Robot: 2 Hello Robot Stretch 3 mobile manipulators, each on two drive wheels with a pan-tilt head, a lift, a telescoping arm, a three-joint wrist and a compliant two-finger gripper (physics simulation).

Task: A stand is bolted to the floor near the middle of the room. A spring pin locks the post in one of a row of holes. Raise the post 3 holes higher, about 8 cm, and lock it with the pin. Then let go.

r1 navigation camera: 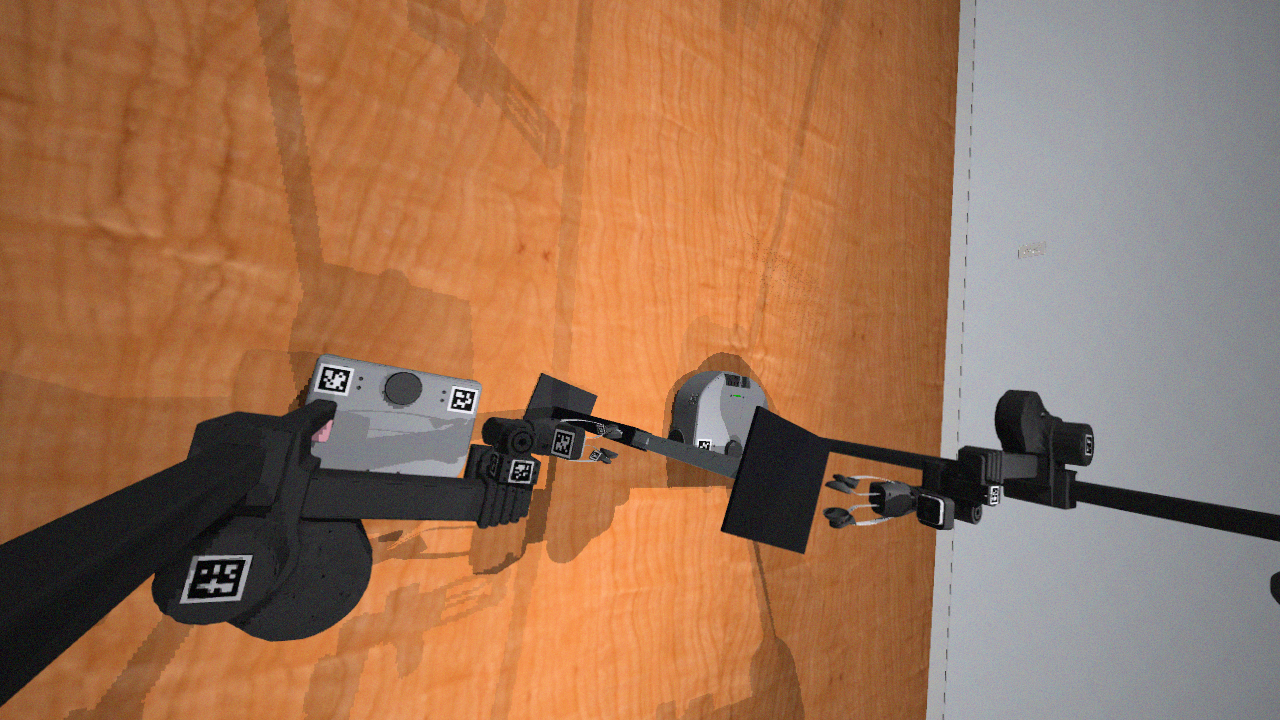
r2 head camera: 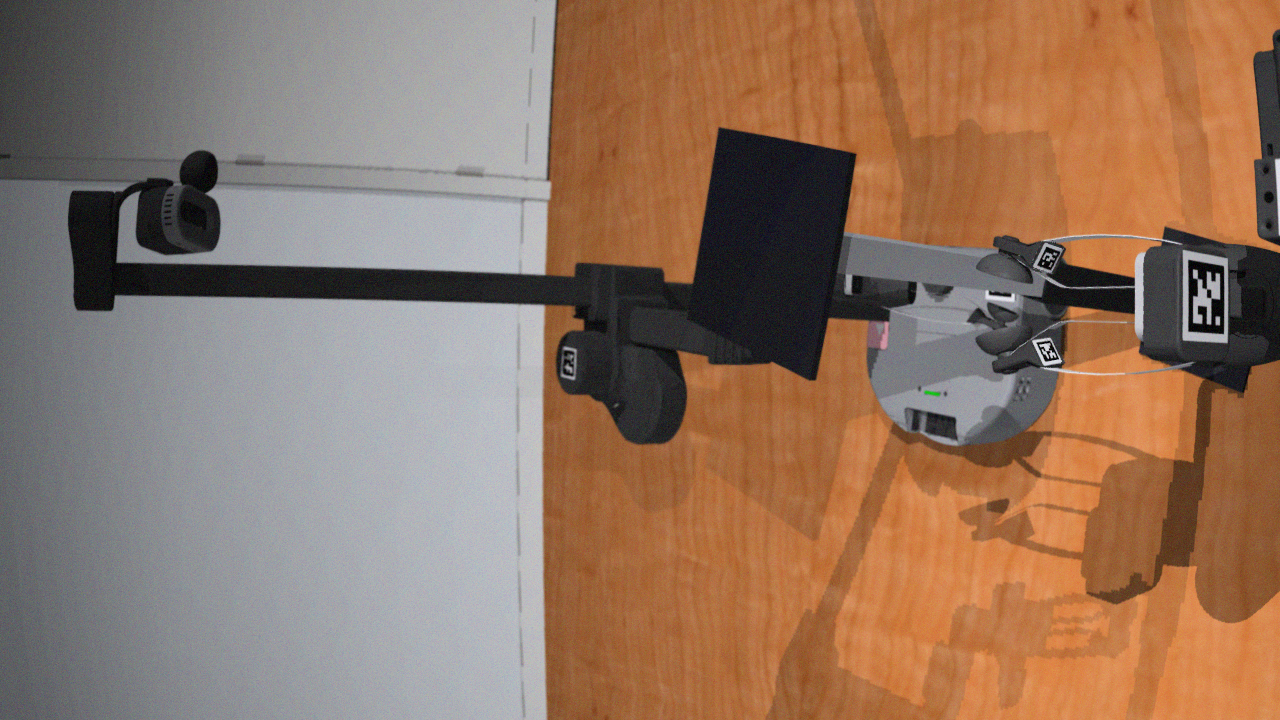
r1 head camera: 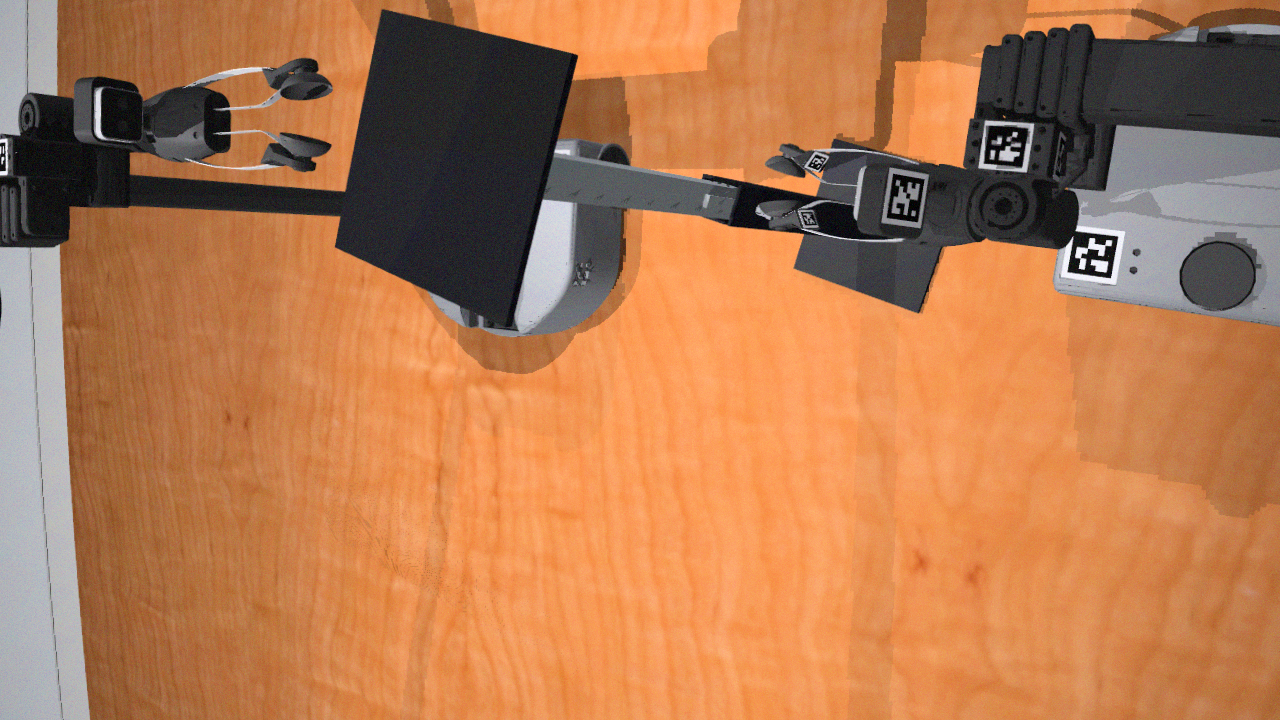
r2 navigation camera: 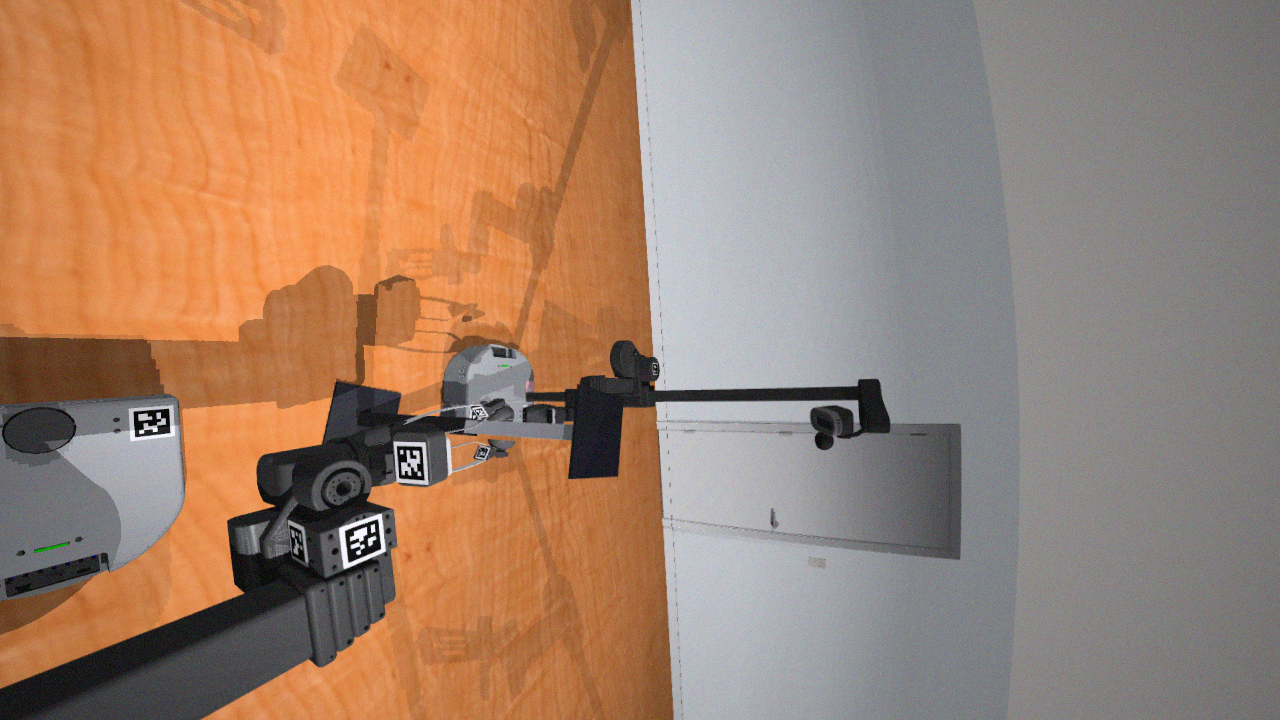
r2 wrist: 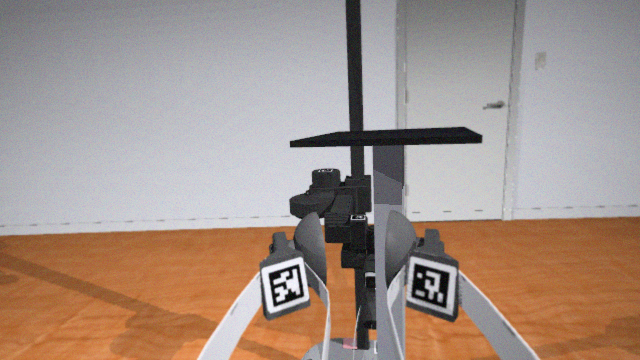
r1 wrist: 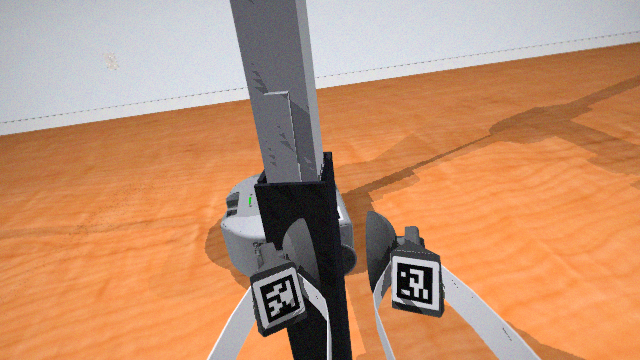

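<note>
The stand has a black top plate [r1 head camera: 456, 170] [r1 navigation camera: 776, 483] [r2 head camera: 774, 250] [r2 navigation camera: 597, 432] [r2 wrist: 400, 136], a grey post [r1 head camera: 626, 188] [r1 wrist: 280, 50] [r2 head camera: 930, 259] [r2 wrist: 389, 175] and a black sleeve [r1 wrist: 295, 205] on a dark floor plate [r1 head camera: 872, 273] [r1 navigation camera: 562, 395]. The r1 gripper [r1 head camera: 782, 186] [r1 navigation camera: 611, 443] [r1 wrist: 341, 250] is open at the sleeve; its left finger overlaps the sleeve's face in the wrist view. The pin does not show; that finger may hide it. The r2 gripper [r1 head camera: 302, 116] [r1 navigation camera: 839, 501] [r2 head camera: 1004, 302] [r2 navigation camera: 501, 429] [r2 wrist: 355, 245] is open below plate height, with the post seen beside its right finger.
The r2 base [r1 head camera: 581, 259] [r1 navigation camera: 716, 402] stands beyond the stand from r1. The r1 base [r2 head camera: 966, 402] [r2 navigation camera: 487, 380] and its mast [r2 head camera: 358, 284] [r2 wrist: 354, 75] stand beyond it from r2. Walls and a door [r2 navigation camera: 850, 488] [r2 wrist: 455, 110] lie behind r1.
</note>
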